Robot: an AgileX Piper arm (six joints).
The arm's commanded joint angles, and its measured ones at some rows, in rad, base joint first. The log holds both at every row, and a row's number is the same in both.
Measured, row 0:
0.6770, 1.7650, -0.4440, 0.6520, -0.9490, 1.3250
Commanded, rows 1 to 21:
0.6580, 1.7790, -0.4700, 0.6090, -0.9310, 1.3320
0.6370, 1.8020, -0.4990, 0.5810, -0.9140, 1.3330
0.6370, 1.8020, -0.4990, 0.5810, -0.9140, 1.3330
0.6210, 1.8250, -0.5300, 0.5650, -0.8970, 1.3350
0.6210, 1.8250, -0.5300, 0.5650, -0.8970, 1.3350
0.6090, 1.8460, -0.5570, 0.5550, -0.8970, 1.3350
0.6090, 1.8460, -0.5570, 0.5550, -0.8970, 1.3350
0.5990, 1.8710, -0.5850, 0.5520, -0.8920, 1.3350
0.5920, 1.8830, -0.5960, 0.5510, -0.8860, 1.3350
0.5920, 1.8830, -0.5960, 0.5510, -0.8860, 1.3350
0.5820, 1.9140, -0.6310, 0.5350, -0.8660, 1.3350
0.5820, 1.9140, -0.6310, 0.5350, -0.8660, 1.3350
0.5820, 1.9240, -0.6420, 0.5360, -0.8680, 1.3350
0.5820, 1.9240, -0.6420, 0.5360, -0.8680, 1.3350
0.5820, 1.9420, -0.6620, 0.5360, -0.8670, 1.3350
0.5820, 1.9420, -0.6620, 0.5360, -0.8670, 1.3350
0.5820, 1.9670, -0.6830, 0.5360, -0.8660, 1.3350
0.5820, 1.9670, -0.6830, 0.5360, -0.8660, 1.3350
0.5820, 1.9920, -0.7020, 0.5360, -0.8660, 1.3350
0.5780, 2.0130, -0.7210, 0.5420, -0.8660, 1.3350
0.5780, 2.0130, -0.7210, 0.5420, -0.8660, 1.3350
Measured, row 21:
0.5860, 1.9880, -0.6930, 0.5470, -0.8730, 1.3260
